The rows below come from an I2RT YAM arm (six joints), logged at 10 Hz.
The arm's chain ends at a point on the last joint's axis. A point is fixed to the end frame.
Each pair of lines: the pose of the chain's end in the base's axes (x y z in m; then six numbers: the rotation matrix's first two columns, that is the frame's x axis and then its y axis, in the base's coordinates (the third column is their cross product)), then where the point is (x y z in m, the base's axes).
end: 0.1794 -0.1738 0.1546 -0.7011 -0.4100 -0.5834 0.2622 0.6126 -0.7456
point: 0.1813 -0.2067 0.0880
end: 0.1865 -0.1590 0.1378 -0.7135 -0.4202 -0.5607 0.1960 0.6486 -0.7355
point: 0.1863 -0.1895 0.0700
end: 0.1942 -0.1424 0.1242 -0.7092 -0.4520 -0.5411 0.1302 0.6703 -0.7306
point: 0.1931 -0.1718 0.0559
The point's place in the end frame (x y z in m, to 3 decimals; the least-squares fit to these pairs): 0.051 0.030 0.045
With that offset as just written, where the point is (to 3 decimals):
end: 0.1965 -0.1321 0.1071 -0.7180 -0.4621 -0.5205 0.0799 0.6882 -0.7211
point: 0.193 -0.160 0.038
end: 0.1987 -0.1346 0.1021 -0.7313 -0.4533 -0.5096 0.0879 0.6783 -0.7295
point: 0.194 -0.163 0.034
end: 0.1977 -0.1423 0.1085 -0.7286 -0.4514 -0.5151 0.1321 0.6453 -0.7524
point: 0.195 -0.174 0.041
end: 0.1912 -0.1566 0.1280 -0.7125 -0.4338 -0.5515 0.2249 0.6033 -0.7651
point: 0.192 -0.191 0.062
